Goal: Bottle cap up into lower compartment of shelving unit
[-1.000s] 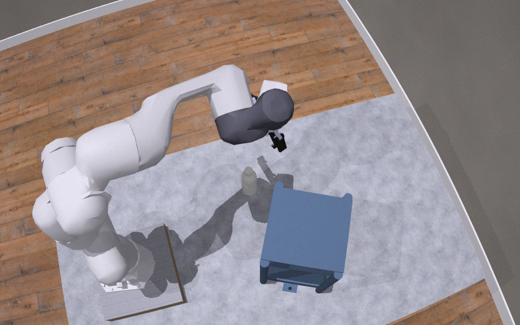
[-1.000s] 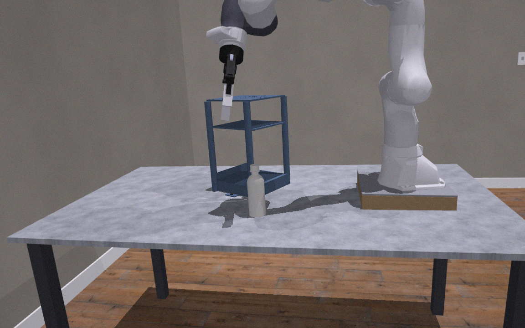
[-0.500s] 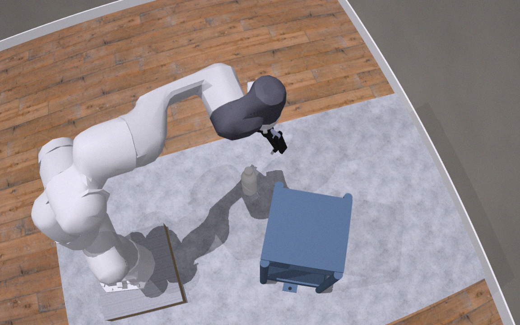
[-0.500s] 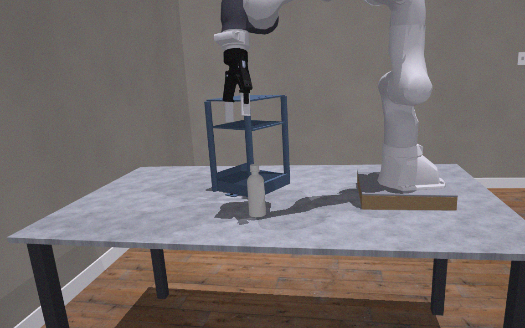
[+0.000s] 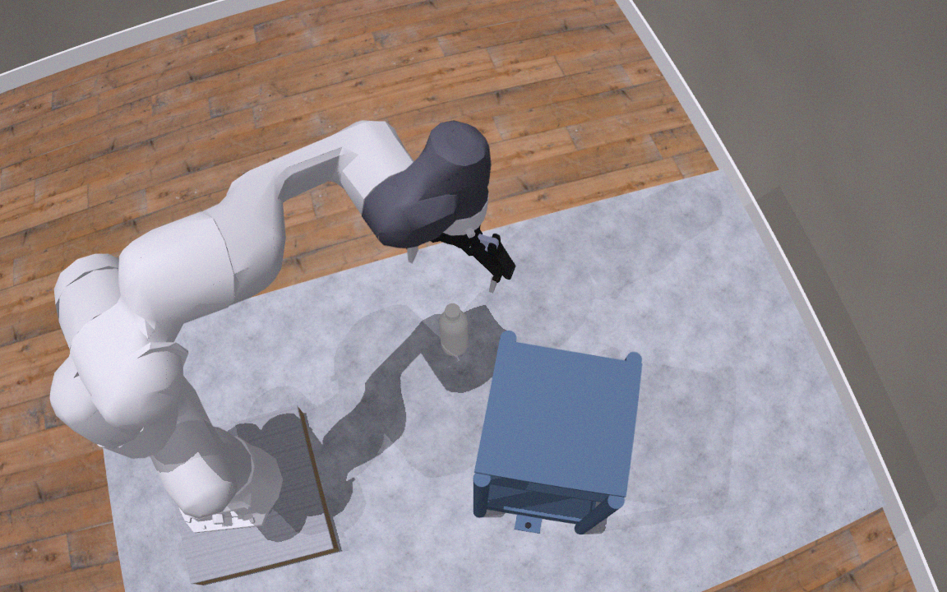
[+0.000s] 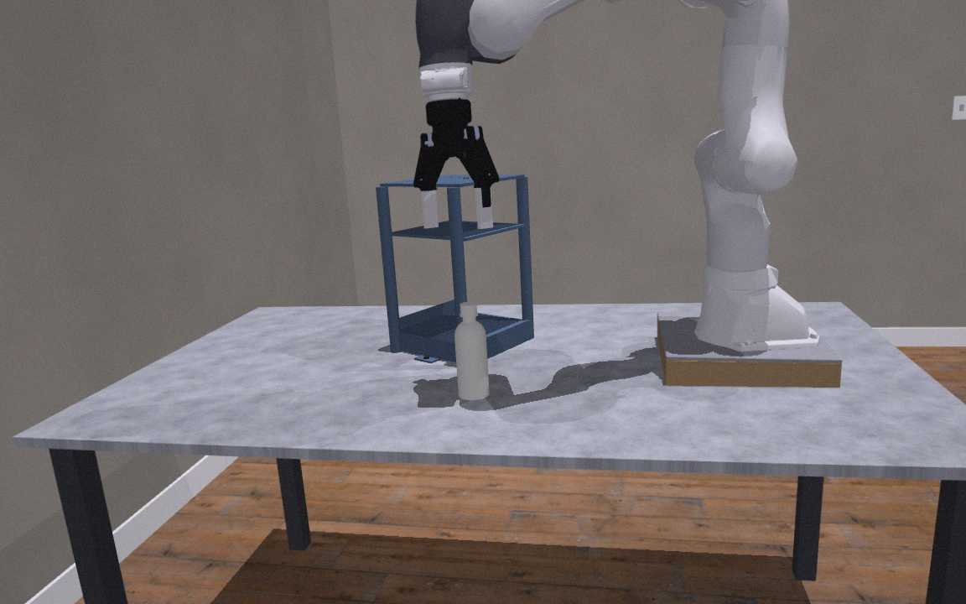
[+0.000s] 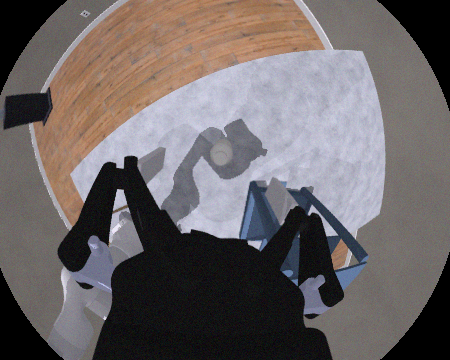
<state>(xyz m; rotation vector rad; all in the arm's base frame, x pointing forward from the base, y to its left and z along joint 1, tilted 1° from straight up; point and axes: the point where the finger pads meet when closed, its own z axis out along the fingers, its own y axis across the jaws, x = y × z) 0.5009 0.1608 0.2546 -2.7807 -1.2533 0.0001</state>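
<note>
My gripper is now 210 mm above the white bottle, 10 mm to the left of it and 10 mm past it. Also, from my hand: blue shelving unit (320 mm to the right, 130 mm below, 60 mm ahead).
</note>
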